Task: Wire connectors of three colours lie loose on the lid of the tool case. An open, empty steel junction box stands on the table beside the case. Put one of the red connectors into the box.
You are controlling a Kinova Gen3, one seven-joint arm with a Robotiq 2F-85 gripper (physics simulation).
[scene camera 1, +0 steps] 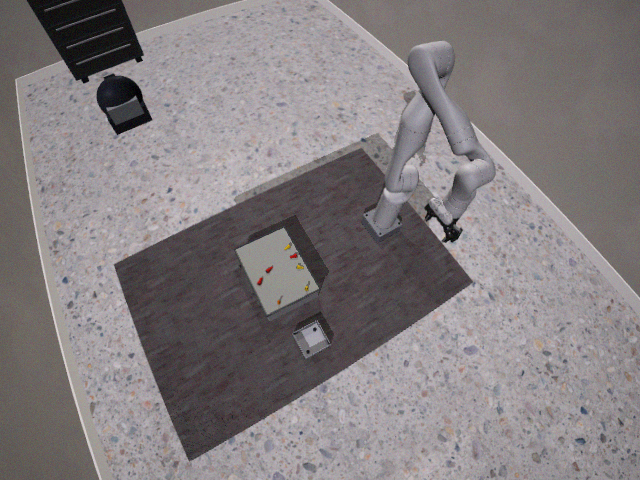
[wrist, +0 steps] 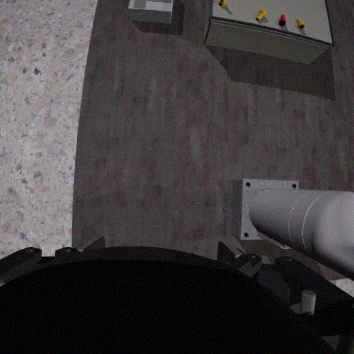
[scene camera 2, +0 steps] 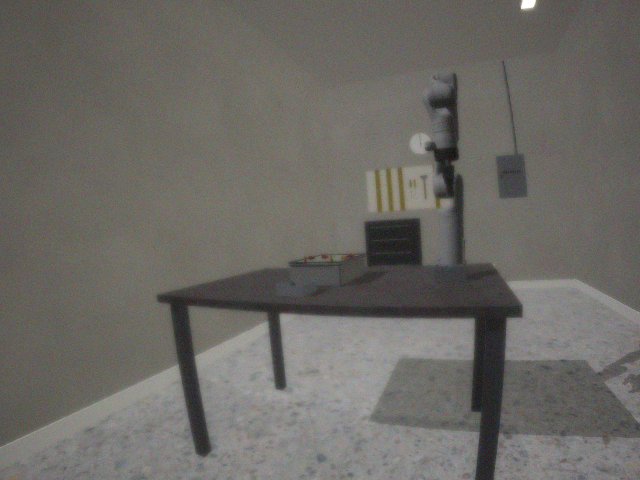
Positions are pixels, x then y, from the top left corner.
Scene:
A steel junction box (scene camera 1: pixel 311 339) is 1.29 m from the lens. A tool case (scene camera 1: pixel 286 283) is 1.26 m from the lens.

